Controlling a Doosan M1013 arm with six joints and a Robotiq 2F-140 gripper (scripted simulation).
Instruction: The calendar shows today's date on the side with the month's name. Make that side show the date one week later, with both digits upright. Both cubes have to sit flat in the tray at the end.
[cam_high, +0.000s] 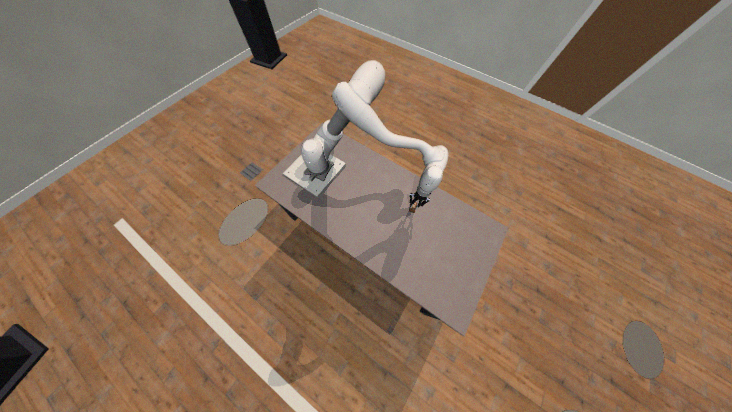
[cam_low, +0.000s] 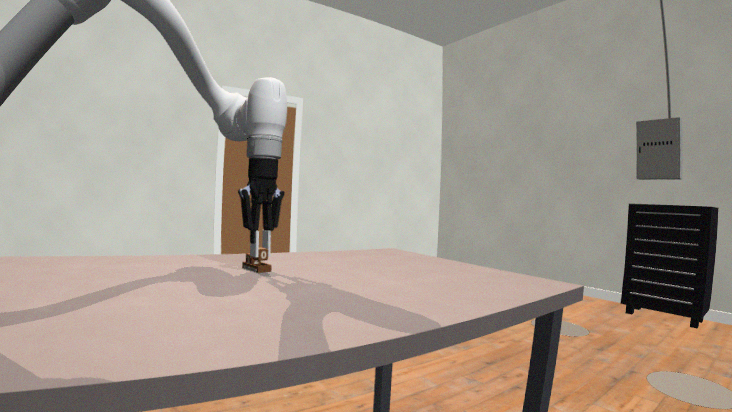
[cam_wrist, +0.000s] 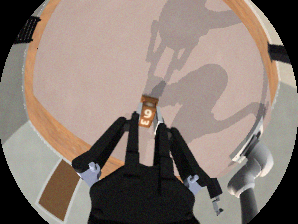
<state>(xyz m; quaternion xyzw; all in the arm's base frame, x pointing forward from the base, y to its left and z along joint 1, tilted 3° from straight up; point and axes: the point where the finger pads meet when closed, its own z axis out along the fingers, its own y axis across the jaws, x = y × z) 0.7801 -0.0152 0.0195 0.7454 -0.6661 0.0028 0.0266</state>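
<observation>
Right now the wooden tray is 2 cm to the left of my hand and 6 cm below it.
</observation>
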